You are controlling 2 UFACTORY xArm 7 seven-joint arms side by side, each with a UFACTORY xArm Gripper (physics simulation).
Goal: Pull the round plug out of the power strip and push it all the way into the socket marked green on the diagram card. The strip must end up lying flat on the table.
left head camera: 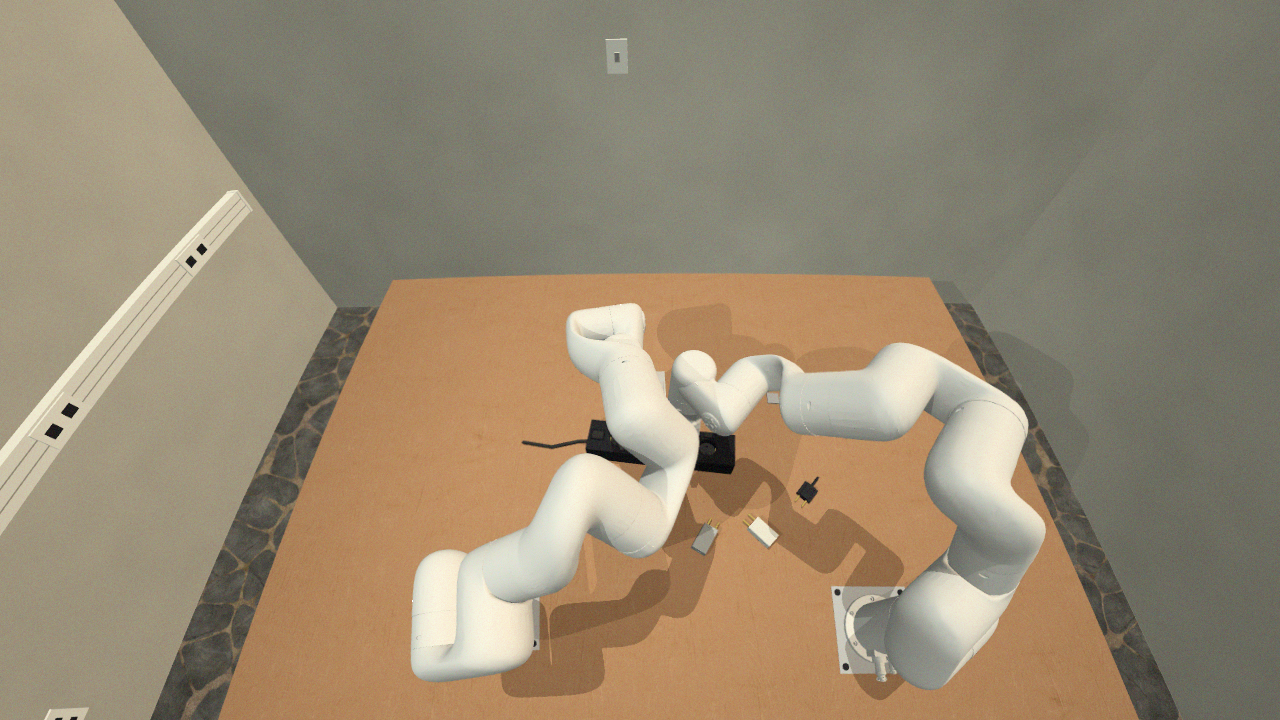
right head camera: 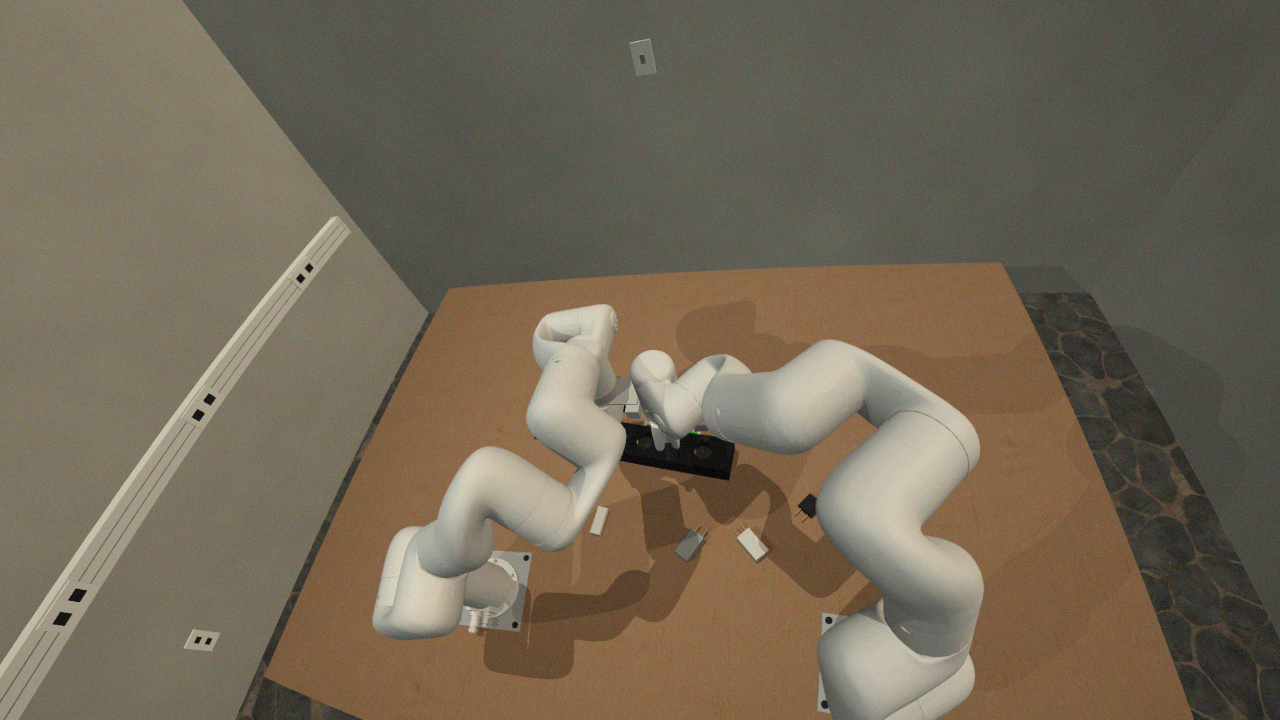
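Seen in the pictures: right gripper, fingertip midpoint: (right head camera: pixel 673 444); left arm's base at its link origin: (right head camera: pixel 492 588); right arm's base at its link origin: (left head camera: pixel 874 628).
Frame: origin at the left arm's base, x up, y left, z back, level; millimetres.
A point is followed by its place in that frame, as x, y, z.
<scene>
The black power strip (left head camera: pixel 718 454) @(51, -478, -269) (right head camera: pixel 687 460) @(51, -424, -268) lies on the table, partly covered by the arms. Round sockets show on its top. A green mark (right head camera: pixel 694 432) @(2, -435, -358) of the diagram card shows at the strip's far edge in the right head view; most of the card is hidden. My right gripper (right head camera: pixel 667 444) @(52, -394, -307) points down over the strip's middle, its fingers close together at the top face; whether a plug is between them cannot be made out. My left gripper (right head camera: pixel 631 413) @(78, -278, -337) is near the strip's far side, mostly behind its own arm, fingers unclear. The round plug is not distinguishable.
A grey plug (left head camera: pixel 705 538) @(22, -423, -99) (right head camera: pixel 691 543) @(22, -429, -101), a white plug (left head camera: pixel 762 531) @(22, -544, -99) (right head camera: pixel 752 544) @(22, -547, -97) and a black plug (left head camera: pixel 807 490) @(13, -669, -176) (right head camera: pixel 808 505) @(14, -665, -173) lie in front of the strip. A white block (right head camera: pixel 599 521) @(12, -230, -149) lies beside the left arm. The strip's cord (left head camera: pixel 552 445) @(9, -105, -346) runs to the left.
</scene>
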